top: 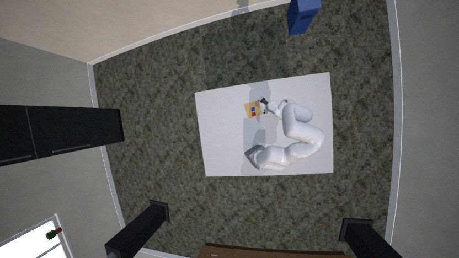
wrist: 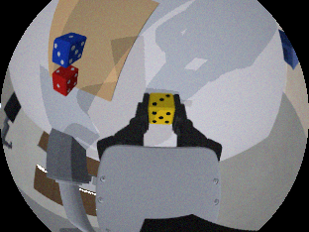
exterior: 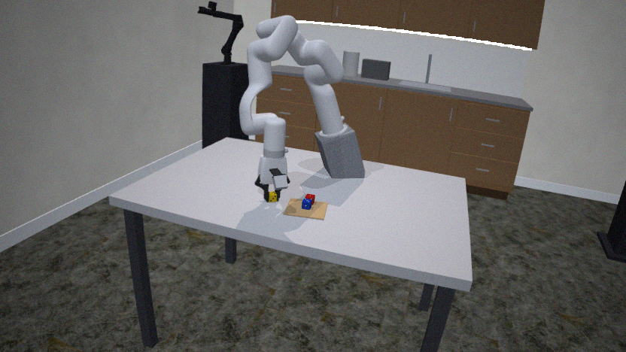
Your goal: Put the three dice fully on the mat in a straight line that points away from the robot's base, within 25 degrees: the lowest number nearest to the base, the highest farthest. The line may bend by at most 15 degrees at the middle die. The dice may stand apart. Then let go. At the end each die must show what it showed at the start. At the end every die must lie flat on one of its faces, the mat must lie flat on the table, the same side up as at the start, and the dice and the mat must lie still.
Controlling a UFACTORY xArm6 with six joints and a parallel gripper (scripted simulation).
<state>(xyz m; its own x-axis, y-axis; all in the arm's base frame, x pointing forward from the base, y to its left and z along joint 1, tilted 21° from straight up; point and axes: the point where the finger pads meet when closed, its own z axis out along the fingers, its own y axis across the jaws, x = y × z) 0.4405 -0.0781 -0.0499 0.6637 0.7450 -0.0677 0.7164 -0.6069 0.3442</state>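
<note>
Right now my hand is 10 mm past the blue die and 140 mm to the right of it. The rest, counted from my hand: red die 50 mm behind, 130 mm to the left; yellow die 10 mm below; tan mat 10 mm behind, 140 mm to the left, 20 mm below.
</note>
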